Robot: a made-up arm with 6 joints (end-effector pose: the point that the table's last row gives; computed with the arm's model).
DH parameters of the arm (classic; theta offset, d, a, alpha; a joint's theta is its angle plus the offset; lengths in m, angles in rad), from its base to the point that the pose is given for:
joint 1: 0 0.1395 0 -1.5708
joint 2: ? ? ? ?
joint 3: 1.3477 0 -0.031 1.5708
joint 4: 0 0.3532 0 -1.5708
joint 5: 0 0 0.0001 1.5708
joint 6: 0 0.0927 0 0
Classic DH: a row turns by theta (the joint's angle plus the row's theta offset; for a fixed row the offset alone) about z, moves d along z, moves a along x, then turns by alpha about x.
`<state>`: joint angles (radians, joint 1 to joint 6).
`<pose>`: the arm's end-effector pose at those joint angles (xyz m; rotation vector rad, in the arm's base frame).
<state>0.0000 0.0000 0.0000 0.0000 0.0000 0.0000</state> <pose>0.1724 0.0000 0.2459 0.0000 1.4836 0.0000</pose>
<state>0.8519 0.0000 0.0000 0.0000 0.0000 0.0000</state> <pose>0.1135 0.1298 0.2459 -0.6288 1.3859 0.6862</pose>
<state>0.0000 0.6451 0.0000 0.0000 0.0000 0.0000</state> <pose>0.2018 0.0000 0.1209 0.0000 2.1287 0.0000</pose>
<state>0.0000 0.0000 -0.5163 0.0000 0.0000 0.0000</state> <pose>0.0805 0.0000 0.4548 0.0000 0.9673 0.0000</pose>
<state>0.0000 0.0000 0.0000 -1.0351 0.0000 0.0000</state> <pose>0.1724 -0.0001 0.2460 -0.7622 1.3388 -0.8318</pose>
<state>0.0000 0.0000 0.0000 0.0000 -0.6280 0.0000</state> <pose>0.1501 0.0000 0.2987 0.0000 0.8556 0.0000</pose>
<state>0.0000 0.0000 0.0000 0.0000 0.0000 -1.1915</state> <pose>0.1724 0.0000 0.2459 -0.8752 1.2910 -0.9550</pose>
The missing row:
joint 2: 0.1359 0 -0.2716 0
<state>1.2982 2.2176 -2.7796 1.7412 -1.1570 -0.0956</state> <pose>0.2131 0.4519 0.5814 1.4647 0.9651 1.8018</pose>
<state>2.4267 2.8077 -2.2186 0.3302 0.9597 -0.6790</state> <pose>-0.4714 0.3766 -0.0384 2.9540 -0.3139 -0.3931</pose>
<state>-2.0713 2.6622 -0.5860 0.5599 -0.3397 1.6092</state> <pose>-0.0762 -0.1053 -0.1949 -2.5950 1.5227 0.2750</pose>
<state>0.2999 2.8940 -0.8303 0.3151 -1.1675 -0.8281</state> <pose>0.2171 0.0395 -0.2325 -1.0393 2.1864 -0.5323</pose>
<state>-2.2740 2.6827 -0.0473 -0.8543 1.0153 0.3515</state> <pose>0.0111 0.1051 0.0181 -0.9235 -1.3059 -1.5421</pose>
